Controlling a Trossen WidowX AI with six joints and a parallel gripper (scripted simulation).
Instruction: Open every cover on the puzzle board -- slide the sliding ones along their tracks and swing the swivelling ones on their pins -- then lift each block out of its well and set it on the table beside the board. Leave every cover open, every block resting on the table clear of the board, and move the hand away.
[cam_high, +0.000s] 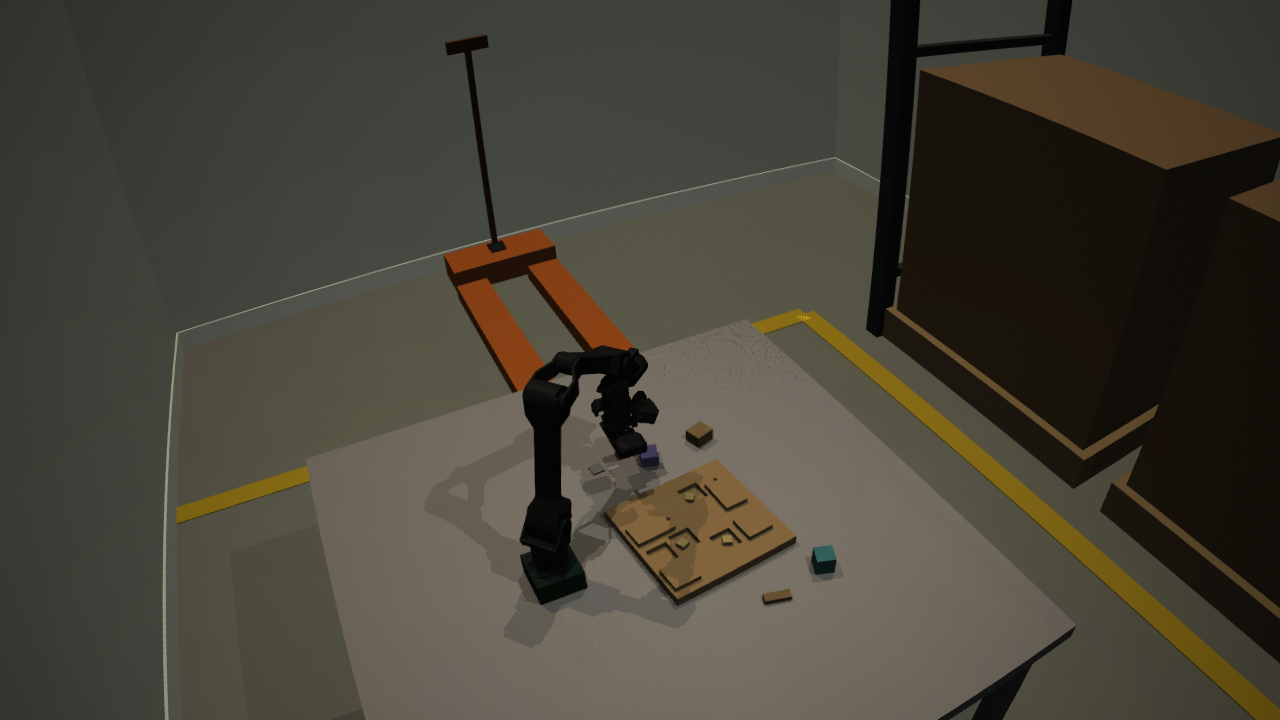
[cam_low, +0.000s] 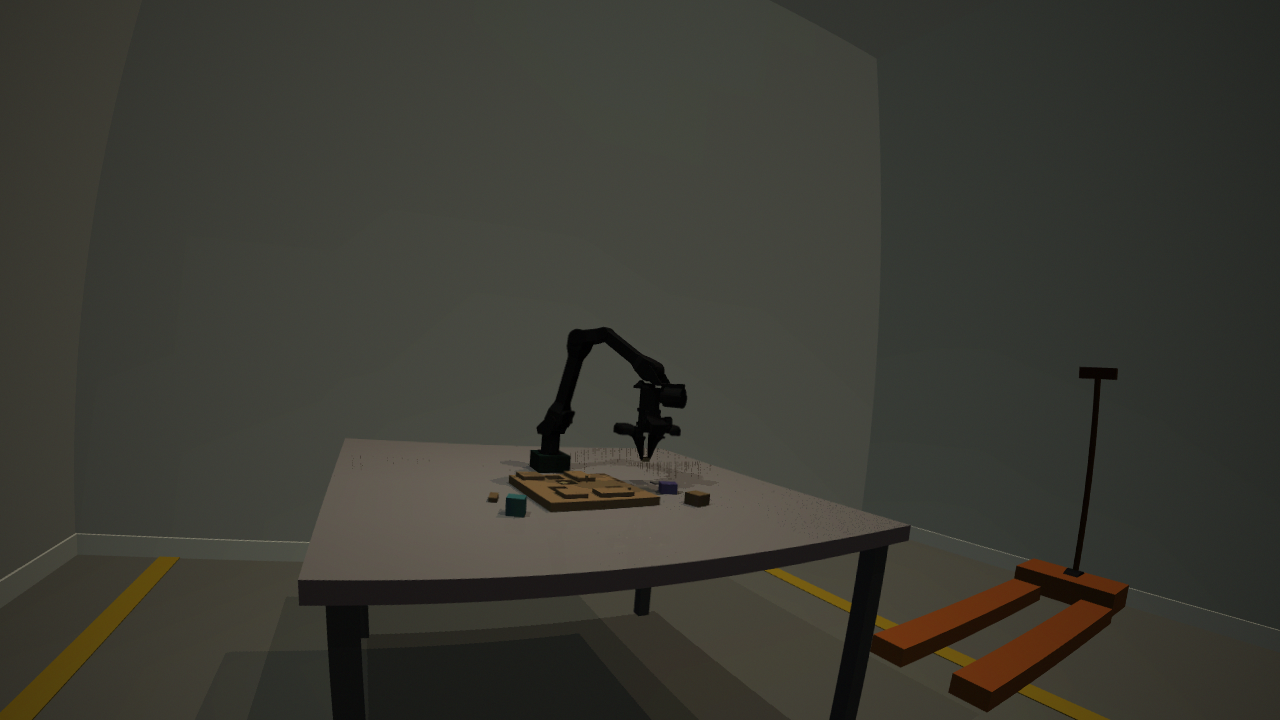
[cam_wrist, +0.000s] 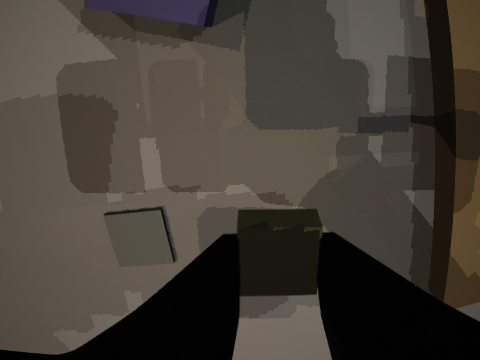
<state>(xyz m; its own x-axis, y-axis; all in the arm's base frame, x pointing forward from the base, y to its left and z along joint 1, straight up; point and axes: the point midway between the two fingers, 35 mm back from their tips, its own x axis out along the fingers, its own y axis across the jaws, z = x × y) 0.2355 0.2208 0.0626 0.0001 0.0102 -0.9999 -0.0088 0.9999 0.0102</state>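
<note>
The wooden puzzle board lies 9 cm ahead of my gripper tip, 23 cm to the right of it and 6 cm below it. The rest, counted from my gripper tip: brown block (22 cm ahead, 6 cm to the left, 6 cm below); then purple block (8 cm ahead, 4 cm to the left, 7 cm below); then grey tile (4 cm behind, 6 cm to the left, 8 cm below).
</note>
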